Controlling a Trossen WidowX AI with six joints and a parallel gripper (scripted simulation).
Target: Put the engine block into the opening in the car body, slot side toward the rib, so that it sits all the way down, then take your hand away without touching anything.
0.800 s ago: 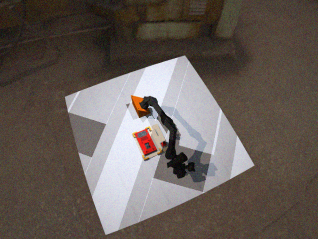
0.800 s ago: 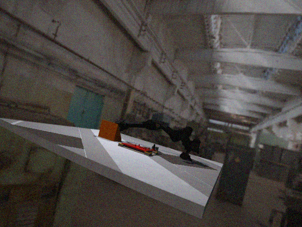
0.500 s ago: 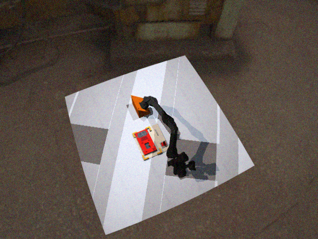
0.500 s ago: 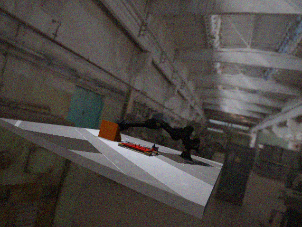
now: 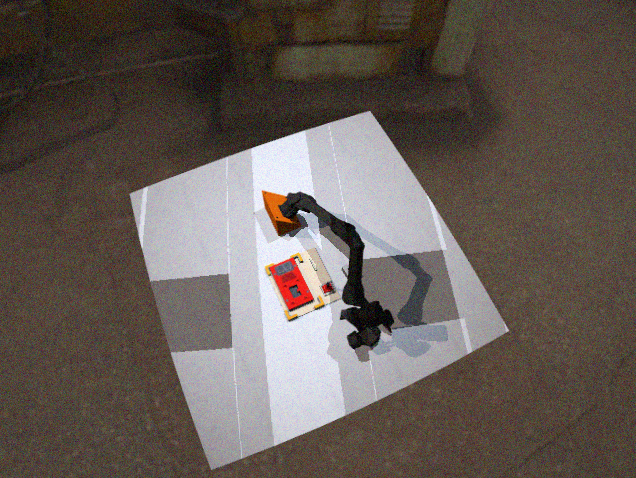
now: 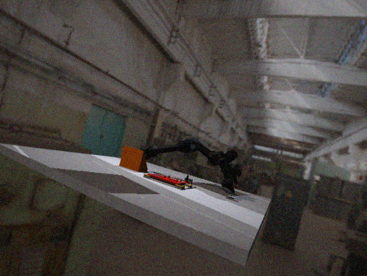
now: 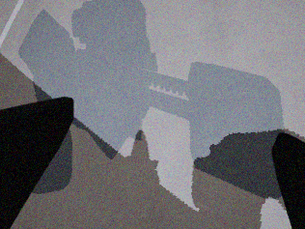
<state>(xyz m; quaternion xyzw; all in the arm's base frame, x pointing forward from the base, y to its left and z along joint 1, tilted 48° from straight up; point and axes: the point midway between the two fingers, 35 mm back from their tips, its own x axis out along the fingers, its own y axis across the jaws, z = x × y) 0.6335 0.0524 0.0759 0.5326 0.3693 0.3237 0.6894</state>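
The grey engine block lies 32 cm behind my gripper tip, 4 cm below it and 2 cm to the left of it.
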